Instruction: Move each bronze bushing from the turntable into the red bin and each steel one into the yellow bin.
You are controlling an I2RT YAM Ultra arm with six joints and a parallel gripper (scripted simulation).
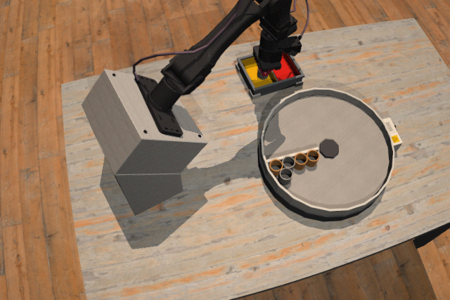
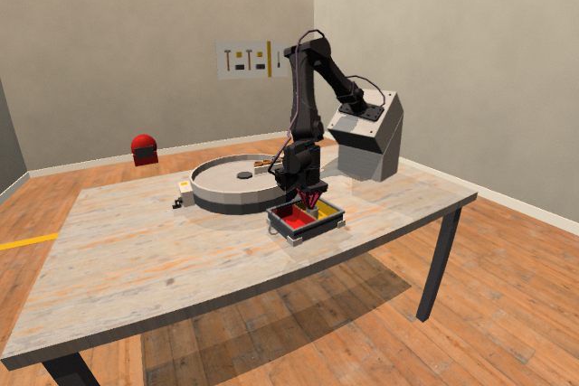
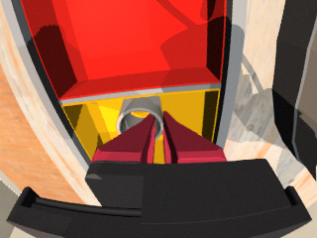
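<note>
Now: the yellow bin 30 mm below my hand, 20 mm to the left of it and 10 mm behind it. The rest, counted from my hand: red bin: 70 mm ahead, 30 mm below, 20 mm to the left; then turntable: 340 mm to the right, 70 mm ahead, 10 mm above; then two-part bin tray: 30 mm ahead, 20 mm to the left, 20 mm below.
</note>
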